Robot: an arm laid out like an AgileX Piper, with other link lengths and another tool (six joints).
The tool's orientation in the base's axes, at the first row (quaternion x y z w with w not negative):
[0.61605 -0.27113 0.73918 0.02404]
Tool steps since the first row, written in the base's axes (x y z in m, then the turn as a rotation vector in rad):
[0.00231 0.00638 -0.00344 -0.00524 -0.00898 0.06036]
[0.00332 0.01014 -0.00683 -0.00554 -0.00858 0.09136]
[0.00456 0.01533 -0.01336 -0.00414 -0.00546 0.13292]
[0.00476 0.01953 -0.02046 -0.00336 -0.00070 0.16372]
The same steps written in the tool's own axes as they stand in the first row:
[-0.00564 -0.00501 -0.00100 0.05970 -0.01282 0.00483]
[-0.01013 -0.00733 -0.00203 0.08829 -0.02456 0.00730]
[-0.01801 -0.00978 -0.00376 0.12541 -0.04316 0.01112]
[-0.02587 -0.01080 -0.00606 0.15226 -0.05894 0.01266]

